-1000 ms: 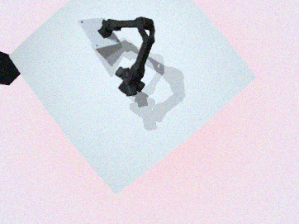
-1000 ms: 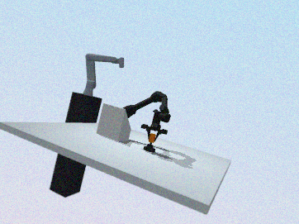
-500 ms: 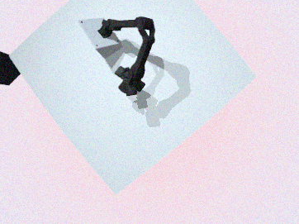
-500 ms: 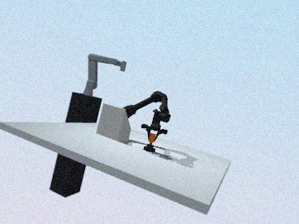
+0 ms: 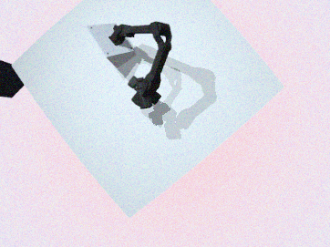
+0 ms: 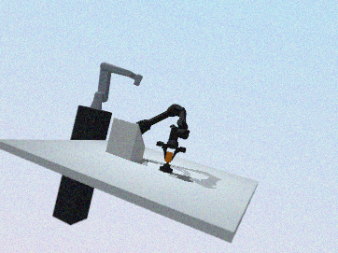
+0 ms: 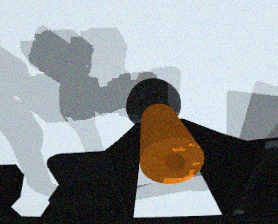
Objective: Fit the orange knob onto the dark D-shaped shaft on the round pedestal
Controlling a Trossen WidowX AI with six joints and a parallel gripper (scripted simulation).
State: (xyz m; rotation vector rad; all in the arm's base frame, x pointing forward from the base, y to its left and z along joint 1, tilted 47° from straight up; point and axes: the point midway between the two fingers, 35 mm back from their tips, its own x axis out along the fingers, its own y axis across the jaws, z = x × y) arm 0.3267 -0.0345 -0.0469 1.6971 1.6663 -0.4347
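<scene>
Now: the orange knob 20 mm above my gripper tip. The rest, counted from my gripper tip: dark round pedestal (40 mm below).
</scene>
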